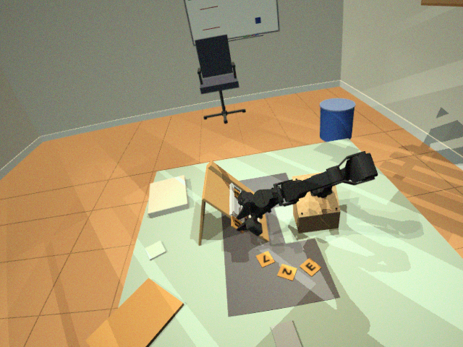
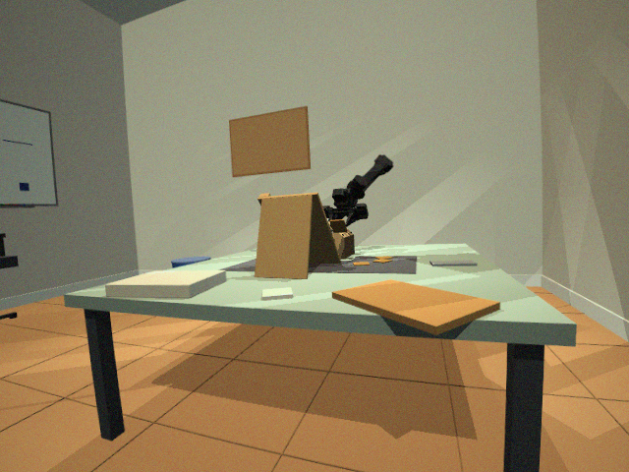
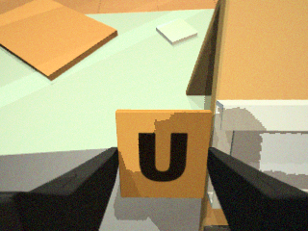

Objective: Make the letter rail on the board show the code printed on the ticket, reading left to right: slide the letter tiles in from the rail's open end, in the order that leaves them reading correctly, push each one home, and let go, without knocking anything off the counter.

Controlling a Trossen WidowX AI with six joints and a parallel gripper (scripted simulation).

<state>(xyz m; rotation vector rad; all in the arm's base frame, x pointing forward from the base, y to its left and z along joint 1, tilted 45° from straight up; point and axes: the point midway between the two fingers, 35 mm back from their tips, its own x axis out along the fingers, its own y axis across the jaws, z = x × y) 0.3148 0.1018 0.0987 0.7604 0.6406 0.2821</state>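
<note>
The white ticket lies 6 cm behind my gripper tip, 12 cm to the right of it and 9 cm below it. The rest, counted from my gripper tip: orange panel 39 cm ahead, 29 cm to the left, 15 cm below; grey mat 14 cm behind, 13 cm to the right, 16 cm below; grey slab 13 cm behind, 39 cm to the left, 15 cm below.
</note>
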